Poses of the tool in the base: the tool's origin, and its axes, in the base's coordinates. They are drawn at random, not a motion.
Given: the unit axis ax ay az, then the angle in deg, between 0 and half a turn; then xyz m.
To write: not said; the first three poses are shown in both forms.
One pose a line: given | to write
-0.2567 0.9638 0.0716 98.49 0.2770 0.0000 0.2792 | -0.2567 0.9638 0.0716 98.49 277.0 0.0 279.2
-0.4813 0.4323 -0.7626 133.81 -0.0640 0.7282 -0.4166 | -0.4813 0.4323 -0.7626 133.81 -64.0 728.2 -416.6
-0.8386 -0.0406 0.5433 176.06 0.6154 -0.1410 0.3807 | -0.8386 -0.0406 0.5433 176.06 615.4 -141.0 380.7
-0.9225 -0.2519 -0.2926 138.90 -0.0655 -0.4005 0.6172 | -0.9225 -0.2519 -0.2926 138.90 -65.5 -400.5 617.2
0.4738 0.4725 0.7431 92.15 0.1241 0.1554 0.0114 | 0.4738 0.4725 0.7431 92.15 124.1 155.4 11.4
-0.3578 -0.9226 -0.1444 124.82 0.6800 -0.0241 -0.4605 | -0.3578 -0.9226 -0.1444 124.82 680.0 -24.1 -460.5
